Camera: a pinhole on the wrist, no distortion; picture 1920 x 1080 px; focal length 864.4 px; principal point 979.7 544.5 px. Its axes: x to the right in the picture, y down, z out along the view. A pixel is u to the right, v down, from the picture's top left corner.
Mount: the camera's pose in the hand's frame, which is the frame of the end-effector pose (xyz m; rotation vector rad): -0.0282 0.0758 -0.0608 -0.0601 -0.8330 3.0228
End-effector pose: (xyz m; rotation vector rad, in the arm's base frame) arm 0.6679 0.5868 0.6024 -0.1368 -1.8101 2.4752
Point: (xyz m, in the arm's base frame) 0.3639 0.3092 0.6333
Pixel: 121.6 76.2
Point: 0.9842 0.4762 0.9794
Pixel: 1575.4 991.0
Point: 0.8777 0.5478 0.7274
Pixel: 1774.2 984.2
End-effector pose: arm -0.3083 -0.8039 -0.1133 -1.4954 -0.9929 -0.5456
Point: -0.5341 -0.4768 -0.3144
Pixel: 1249.4 312.2
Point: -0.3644 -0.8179 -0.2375
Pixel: 1837.7 571.6
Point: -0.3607 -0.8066 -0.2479
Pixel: 1818.0 454.2
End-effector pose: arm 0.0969 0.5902 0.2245 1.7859 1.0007 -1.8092
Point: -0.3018 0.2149 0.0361
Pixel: 672.5 162.0
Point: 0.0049 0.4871 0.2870
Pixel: 1124.7 444.1
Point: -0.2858 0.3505 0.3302
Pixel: 1082.8 438.8
